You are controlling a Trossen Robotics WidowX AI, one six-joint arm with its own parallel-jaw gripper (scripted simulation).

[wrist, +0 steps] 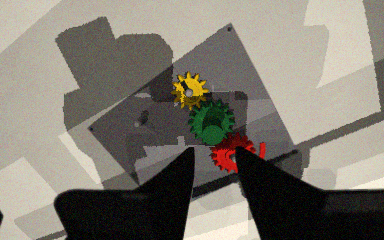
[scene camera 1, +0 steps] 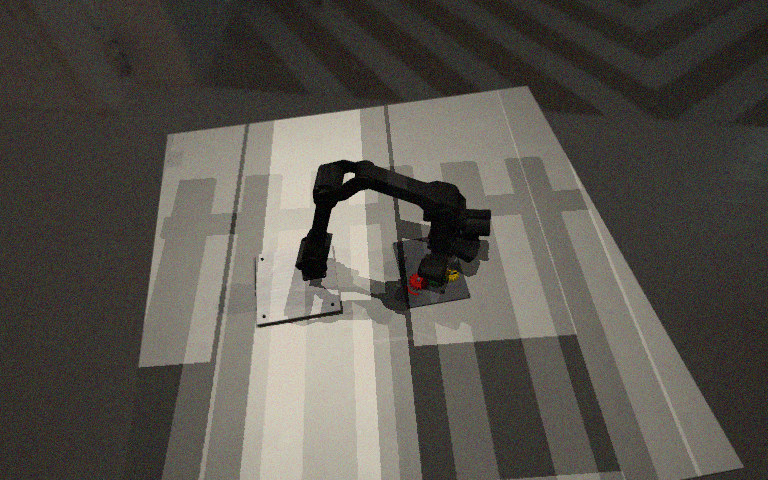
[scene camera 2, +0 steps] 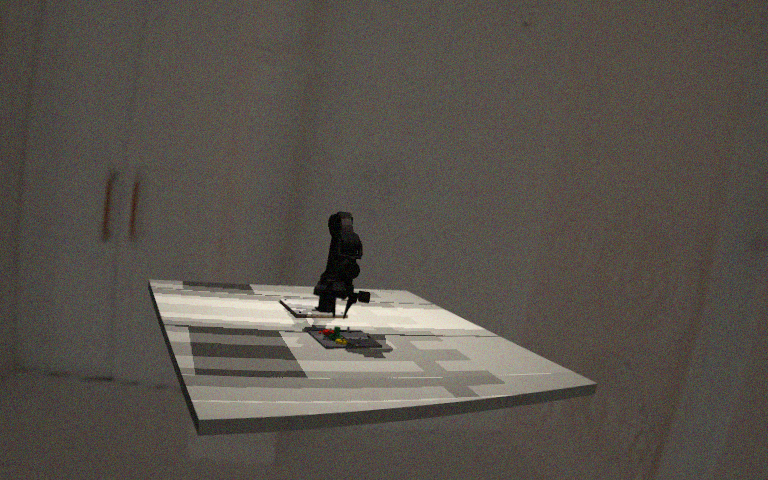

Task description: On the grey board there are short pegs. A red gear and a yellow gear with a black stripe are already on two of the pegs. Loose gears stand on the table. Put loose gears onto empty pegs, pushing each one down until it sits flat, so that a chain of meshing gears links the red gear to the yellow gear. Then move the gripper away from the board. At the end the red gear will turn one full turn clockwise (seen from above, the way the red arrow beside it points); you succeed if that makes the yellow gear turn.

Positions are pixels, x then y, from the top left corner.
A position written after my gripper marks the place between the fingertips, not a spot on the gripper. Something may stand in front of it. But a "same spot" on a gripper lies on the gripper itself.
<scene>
my gripper: wrist; scene camera 1 438, 264; scene camera 2
same spot on my gripper: (wrist: 274, 197) = (scene camera 2: 334, 303)
</scene>
